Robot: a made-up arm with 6 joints. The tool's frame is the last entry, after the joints. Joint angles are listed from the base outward. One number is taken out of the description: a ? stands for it. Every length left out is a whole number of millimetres.
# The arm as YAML. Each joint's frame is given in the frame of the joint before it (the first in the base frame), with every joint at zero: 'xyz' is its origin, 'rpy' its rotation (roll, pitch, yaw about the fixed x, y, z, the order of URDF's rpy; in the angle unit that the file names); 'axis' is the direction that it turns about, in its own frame. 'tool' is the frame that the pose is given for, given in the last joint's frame.
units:
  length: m
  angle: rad
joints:
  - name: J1
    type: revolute
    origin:
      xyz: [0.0, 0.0, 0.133]
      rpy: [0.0, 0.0, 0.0]
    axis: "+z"
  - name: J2
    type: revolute
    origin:
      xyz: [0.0, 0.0, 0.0]
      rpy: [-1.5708, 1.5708, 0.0]
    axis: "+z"
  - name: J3
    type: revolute
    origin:
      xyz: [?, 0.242, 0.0]
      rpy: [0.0, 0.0, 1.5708]
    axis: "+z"
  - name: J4
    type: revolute
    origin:
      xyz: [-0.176, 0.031, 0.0]
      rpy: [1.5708, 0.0, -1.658]
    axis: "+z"
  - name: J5
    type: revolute
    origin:
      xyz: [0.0, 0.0, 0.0]
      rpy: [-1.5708, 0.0, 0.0]
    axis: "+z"
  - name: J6
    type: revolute
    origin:
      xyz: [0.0, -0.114, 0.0]
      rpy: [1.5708, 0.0, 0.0]
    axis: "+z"
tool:
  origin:
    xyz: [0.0, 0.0, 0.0]
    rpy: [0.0, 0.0, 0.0]
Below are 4 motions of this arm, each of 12 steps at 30 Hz.
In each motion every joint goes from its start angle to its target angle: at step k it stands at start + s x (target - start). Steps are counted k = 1, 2, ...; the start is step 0. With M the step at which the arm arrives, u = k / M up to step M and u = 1 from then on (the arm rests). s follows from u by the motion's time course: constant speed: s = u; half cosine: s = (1 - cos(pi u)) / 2; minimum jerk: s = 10 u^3 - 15 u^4 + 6 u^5.
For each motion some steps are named. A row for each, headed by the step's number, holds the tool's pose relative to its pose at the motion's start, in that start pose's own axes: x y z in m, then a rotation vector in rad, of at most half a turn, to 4 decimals.
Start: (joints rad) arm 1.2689 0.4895 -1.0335 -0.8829 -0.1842 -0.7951
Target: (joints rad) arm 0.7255 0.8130 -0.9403 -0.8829 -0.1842 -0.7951
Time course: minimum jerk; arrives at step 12
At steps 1, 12:
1: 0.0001 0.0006 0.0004 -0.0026 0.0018 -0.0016
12: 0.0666 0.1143 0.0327 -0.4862 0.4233 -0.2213

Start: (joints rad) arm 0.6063 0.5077 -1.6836 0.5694 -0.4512 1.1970
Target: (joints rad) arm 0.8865 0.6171 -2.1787 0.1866 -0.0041 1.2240
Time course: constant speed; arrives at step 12
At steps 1, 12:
1: 0.0009 0.0040 0.0040 0.0036 0.0277 0.0031
12: -0.0192 0.0445 0.0359 0.0297 0.2119 -0.0298

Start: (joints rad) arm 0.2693 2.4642 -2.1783 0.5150 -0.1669 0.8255
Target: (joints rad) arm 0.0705 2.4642 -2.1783 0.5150 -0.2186 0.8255
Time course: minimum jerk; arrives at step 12
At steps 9, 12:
9: -0.0900 -0.0175 -0.0029 0.0086 -0.2044 0.0058
12: -0.1003 -0.0195 -0.0043 0.0096 -0.2280 0.0060

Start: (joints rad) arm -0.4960 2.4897 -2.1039 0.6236 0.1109 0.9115
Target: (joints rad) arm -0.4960 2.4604 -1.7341 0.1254 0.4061 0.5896
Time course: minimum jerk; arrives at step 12
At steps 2, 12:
2: 0.0007 -0.0044 0.0001 0.0216 0.0055 -0.0282
12: 0.0050 -0.1254 -0.0287 0.6085 0.2789 -0.7599

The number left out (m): -0.033
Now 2 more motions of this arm.
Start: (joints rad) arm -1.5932 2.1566 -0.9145 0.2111 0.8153 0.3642
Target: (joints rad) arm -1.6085 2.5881 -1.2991 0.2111 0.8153 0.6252
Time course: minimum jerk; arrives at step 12
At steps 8, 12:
8: -0.0609 0.0229 0.0439 0.0162 0.0314 0.2228
12: -0.0751 0.0270 0.0594 0.0216 0.0392 0.2820

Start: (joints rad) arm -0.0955 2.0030 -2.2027 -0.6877 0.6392 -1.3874
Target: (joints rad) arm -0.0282 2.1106 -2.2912 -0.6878 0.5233 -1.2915
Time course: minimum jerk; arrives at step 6
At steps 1, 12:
1: -0.0014 -0.0005 0.0006 0.0046 -0.0031 0.0026
12: -0.0423 -0.0141 0.0141 0.1242 -0.0930 0.0769

